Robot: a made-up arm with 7 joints.
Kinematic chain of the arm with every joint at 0, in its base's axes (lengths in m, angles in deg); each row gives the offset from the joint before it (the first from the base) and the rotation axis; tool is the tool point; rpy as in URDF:
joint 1: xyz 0 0 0.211 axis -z
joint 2: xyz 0 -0.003 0.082 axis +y
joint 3: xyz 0 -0.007 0.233 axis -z
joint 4: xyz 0 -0.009 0.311 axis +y
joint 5: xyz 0 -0.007 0.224 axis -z
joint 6: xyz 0 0 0.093 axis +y
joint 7: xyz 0 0 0.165 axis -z
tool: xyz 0 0 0 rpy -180 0 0
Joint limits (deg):
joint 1: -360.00..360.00
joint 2: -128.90..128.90
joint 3: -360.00..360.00
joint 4: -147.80..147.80
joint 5: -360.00..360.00
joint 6: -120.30..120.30
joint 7: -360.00..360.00
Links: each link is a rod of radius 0.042 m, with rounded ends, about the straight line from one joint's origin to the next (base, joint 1, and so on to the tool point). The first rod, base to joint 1, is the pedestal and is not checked.
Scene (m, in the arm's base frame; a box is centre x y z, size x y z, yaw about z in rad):
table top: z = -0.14
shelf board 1: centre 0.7 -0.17 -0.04 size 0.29 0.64 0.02 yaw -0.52
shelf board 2: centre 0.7 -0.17 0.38 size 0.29 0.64 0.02 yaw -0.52
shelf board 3: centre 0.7 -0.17 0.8 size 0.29 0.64 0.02 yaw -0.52
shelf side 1: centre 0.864 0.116 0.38 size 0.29 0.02 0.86 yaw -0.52
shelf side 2: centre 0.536 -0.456 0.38 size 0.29 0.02 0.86 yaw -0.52
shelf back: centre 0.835 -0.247 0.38 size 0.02 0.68 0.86 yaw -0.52
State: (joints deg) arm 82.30 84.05 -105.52 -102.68 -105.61 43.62 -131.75
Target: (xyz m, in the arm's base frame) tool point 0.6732 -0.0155 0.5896
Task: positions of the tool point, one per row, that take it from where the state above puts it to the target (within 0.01 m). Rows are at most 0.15 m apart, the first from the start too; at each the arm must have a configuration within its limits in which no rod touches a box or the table.
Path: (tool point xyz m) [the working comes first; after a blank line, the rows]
Joints at the target: -18.62 29.69 -160.72 -83.60 -104.59 34.41 -131.75
Straight joint move there: touches shelf board 2, shelf side 2.

1: -0.2701 -0.5058 0.3544
2: -0.1601 -0.5105 0.3806
3: -0.0544 -0.4891 0.3957
4: 0.0418 -0.4432 0.4027
5: 0.1217 -0.3746 0.4052
6: 0.1771 -0.2880 0.4059
7: 0.2005 -0.1917 0.4064
8: 0.3047 -0.2219 0.4477
9: 0.4147 -0.2135 0.4905
10: 0.5183 -0.1704 0.5297
11: 0.6061 -0.1011 0.5630
12: 0.6732 -0.0155 0.5896

